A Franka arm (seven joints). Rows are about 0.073 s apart.
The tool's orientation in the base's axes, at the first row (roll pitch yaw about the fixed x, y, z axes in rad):
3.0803, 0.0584, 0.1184
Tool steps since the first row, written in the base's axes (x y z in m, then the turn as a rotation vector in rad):
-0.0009, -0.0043, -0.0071, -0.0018, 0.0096, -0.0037
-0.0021, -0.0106, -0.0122, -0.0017, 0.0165, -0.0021
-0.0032, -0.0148, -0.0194, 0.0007, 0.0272, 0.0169
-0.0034, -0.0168, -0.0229, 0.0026, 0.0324, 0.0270
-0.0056, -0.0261, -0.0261, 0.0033, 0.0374, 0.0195
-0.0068, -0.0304, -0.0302, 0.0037, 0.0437, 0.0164
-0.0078, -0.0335, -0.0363, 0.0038, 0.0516, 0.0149
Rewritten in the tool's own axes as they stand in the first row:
-0.0010, 0.0037, 0.0074, -0.0004, -0.0100, 0.0031
-0.0026, 0.0095, 0.0130, 0.0004, -0.0167, 0.0011
-0.0038, 0.0131, 0.0205, 0.0029, -0.0258, -0.0187
-0.0040, 0.0148, 0.0241, 0.0048, -0.0301, -0.0292
-0.0071, 0.0236, 0.0281, 0.0065, -0.0355, -0.0221
-0.0086, 0.0274, 0.0325, 0.0079, -0.0418, -0.0195
-0.0096, 0.0300, 0.0388, 0.0090, -0.0497, -0.0185

